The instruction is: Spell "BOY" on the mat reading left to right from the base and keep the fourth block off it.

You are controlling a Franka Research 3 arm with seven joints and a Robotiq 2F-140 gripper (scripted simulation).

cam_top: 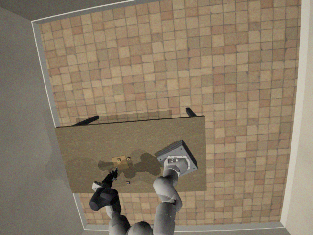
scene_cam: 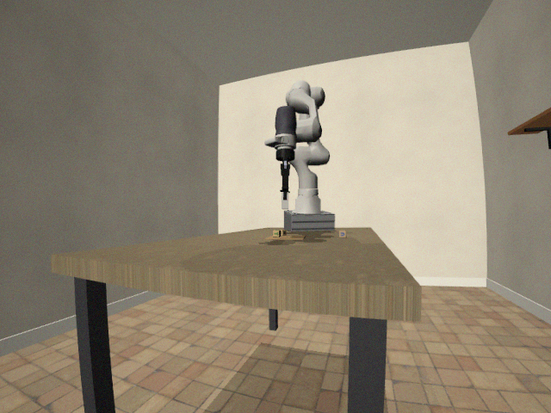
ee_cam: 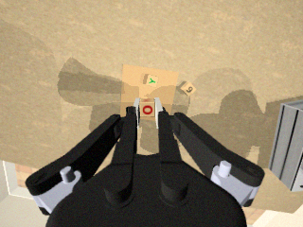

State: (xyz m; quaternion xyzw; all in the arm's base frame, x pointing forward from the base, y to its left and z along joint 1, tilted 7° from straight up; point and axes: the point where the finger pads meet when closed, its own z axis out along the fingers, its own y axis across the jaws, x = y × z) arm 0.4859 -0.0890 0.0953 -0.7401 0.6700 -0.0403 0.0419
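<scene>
Right now the tan mat is 14 cm below my hand.
</scene>
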